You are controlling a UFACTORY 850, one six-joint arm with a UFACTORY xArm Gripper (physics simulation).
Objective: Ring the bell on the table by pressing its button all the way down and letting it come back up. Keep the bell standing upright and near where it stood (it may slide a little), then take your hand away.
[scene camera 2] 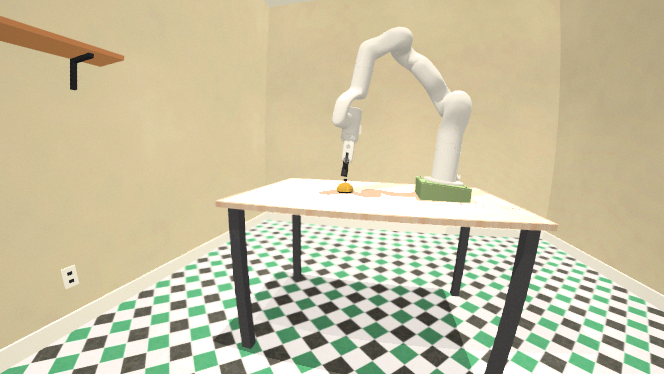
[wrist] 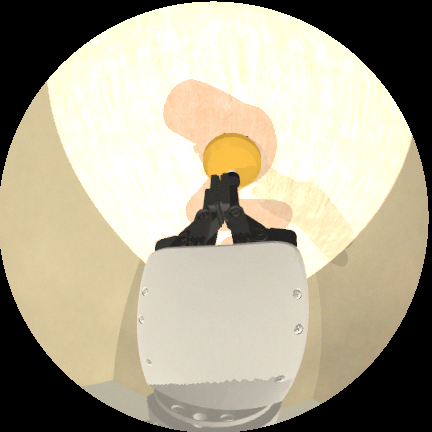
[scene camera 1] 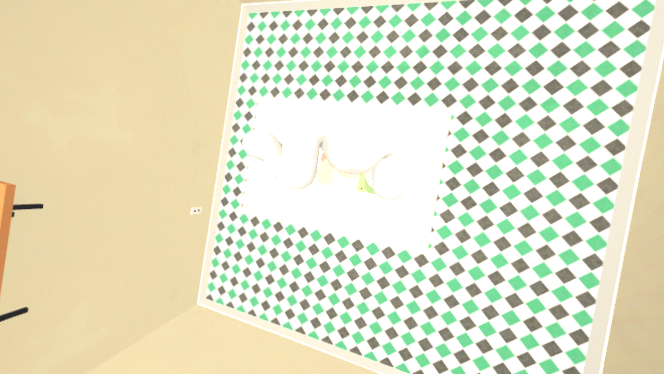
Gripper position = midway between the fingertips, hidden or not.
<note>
In view: the gripper [wrist: 221, 184] and an orange-yellow dome [wrist: 230, 151].
</note>
